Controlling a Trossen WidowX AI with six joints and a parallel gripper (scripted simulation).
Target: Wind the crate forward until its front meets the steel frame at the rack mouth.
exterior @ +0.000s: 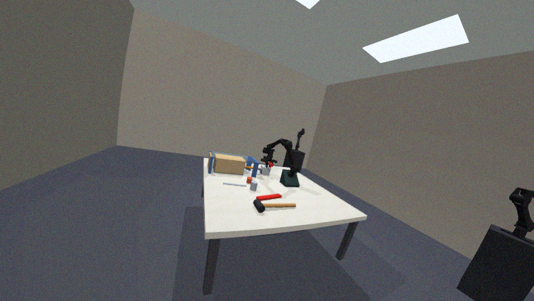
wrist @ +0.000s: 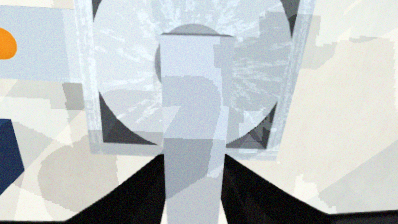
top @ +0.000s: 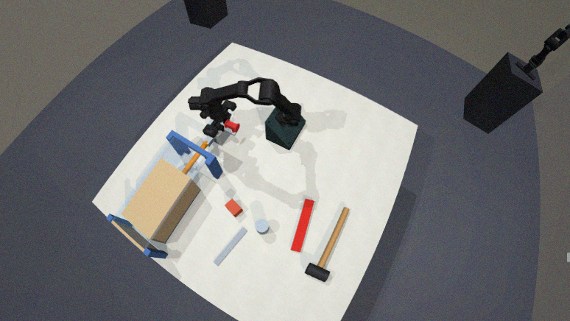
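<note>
My gripper tip is 2 cm below the winch handle and 1 cm to the right of it. Round my gripper tip: grey winch: 6 cm to the right, 6 cm below, 1 cm behind; then blue frame post: 16 cm ahead, 5 cm to the right, 2 cm above; then red knob: 5 cm to the left, 5 cm above.
</note>
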